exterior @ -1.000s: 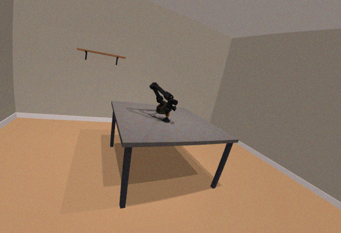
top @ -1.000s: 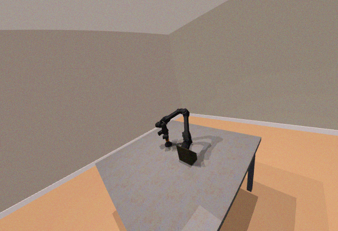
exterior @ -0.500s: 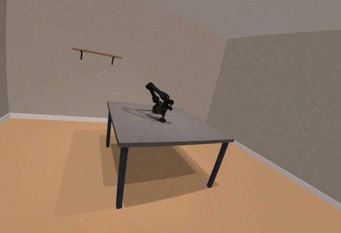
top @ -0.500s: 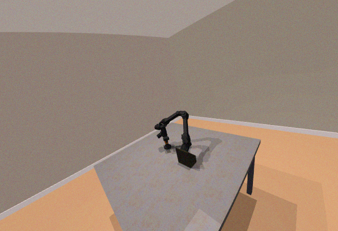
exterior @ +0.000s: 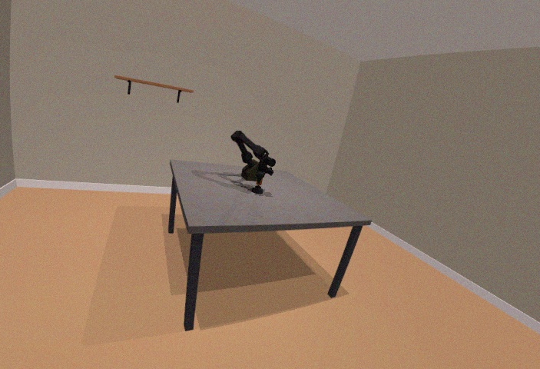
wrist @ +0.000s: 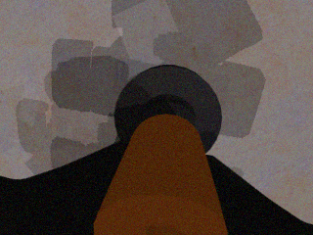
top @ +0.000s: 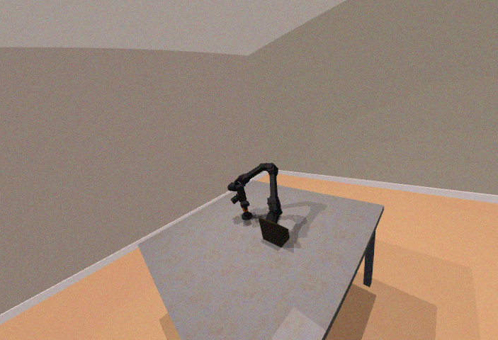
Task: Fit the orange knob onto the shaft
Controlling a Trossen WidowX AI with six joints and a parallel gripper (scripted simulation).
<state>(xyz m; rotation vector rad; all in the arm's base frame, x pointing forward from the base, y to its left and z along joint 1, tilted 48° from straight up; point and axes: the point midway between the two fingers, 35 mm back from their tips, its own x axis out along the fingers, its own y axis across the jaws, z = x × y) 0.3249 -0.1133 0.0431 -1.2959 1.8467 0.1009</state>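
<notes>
Right now my gripper tip is 20 mm below the orange knob. The rest, counted from my gripper tip: pedestal with shaft (40 mm below).
</notes>
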